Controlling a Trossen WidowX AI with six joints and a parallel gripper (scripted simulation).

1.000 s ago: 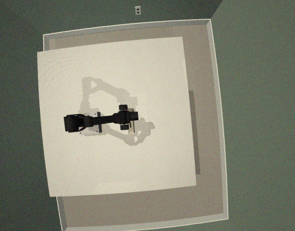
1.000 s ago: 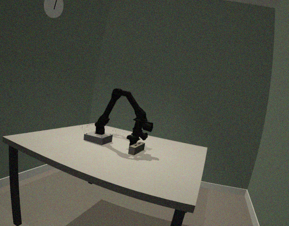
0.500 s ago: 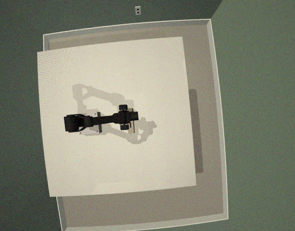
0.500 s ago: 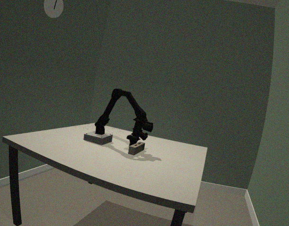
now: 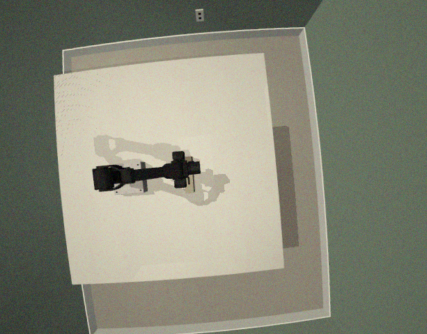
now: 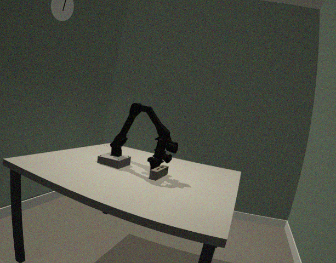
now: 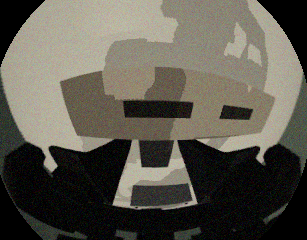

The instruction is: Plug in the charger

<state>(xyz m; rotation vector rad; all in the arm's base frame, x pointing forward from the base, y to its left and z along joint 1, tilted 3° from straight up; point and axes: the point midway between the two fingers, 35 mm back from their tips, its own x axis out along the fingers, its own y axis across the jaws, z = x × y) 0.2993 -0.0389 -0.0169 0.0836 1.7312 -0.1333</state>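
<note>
The charger is 20 mm ahead of my gripper tip and 10 mm above it.
</note>
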